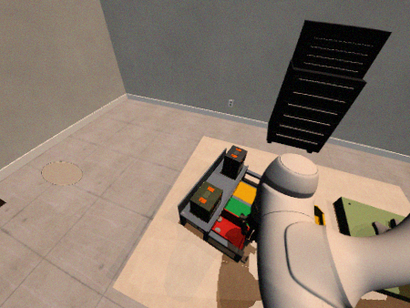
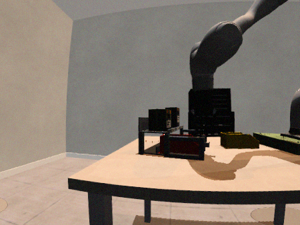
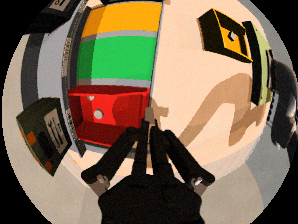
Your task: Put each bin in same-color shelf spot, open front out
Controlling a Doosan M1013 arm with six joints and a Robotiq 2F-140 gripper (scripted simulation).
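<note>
My hand is 210 mm to the left of the yellow bin, 210 mm past it and 20 mm above it. Round my hand: dark box: 250 mm to the right, 160 mm ahead, 110 mm above; then red bin: 90 mm ahead, 10 mm to the right, 10 mm below.
</note>
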